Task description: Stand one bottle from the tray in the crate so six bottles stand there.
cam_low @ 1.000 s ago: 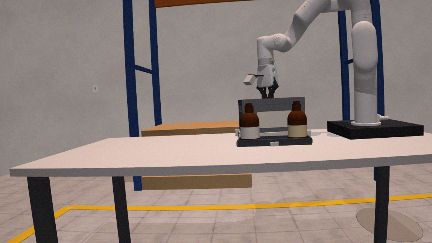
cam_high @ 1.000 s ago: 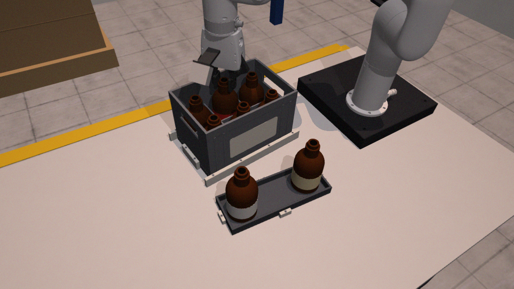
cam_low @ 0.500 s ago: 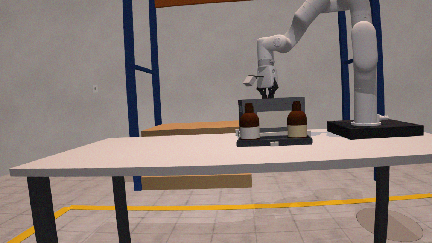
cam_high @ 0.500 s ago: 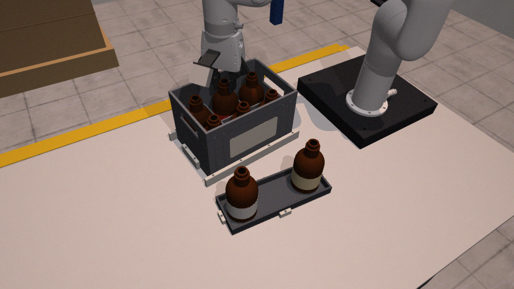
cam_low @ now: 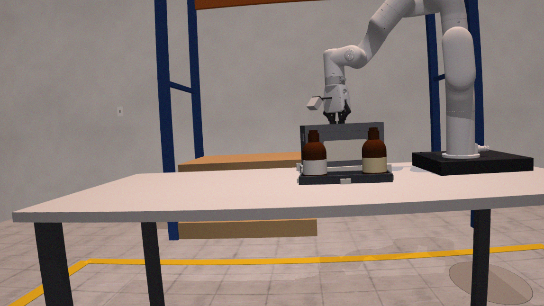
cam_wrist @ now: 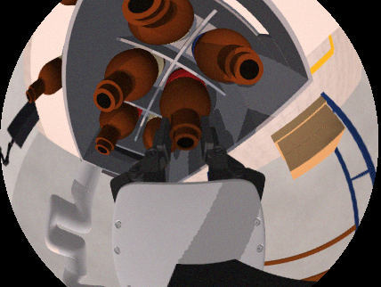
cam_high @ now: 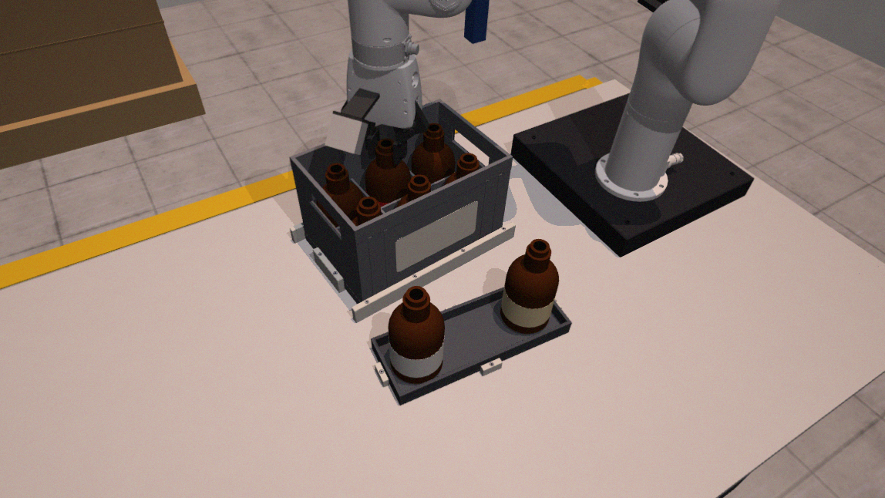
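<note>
Right now the dark grey crate is 80 mm below my hand, 40 mm to the left of it and 10 mm behind it. The rest, counted from my hand: dark tray 270 mm to the left, 150 mm below, 20 mm behind.
</note>
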